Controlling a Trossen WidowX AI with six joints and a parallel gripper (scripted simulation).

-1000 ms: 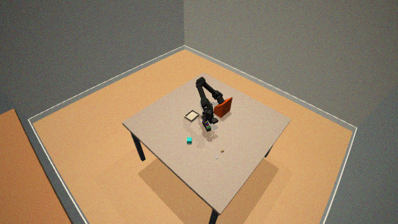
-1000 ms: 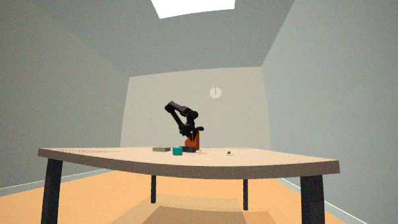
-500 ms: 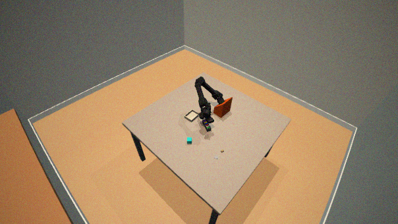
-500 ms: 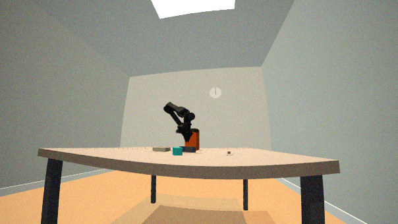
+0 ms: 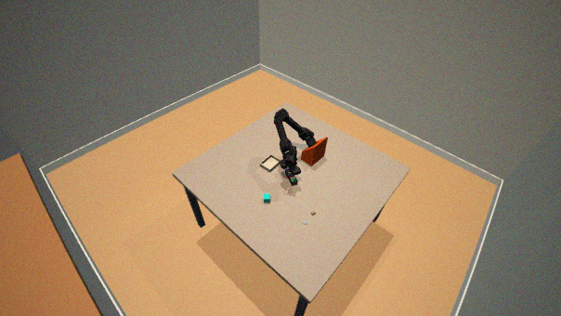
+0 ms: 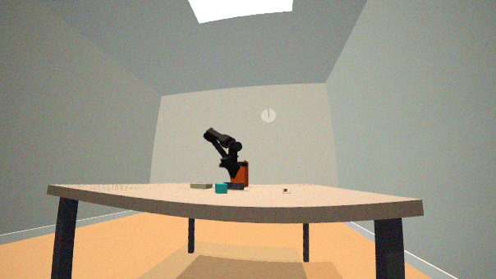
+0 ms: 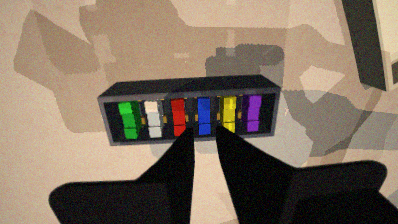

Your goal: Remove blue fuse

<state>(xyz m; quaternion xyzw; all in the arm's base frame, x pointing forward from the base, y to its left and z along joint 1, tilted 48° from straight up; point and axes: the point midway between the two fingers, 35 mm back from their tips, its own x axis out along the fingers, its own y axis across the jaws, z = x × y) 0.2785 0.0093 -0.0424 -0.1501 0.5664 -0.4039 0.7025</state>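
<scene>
Now: gripper tip 1 cm short of the flat tray, 20 cm to the left of it and 6 cm above it. Round my gripper tip: teal cube (26 cm ahead, 3 cm to the left, 4 cm below).
</scene>
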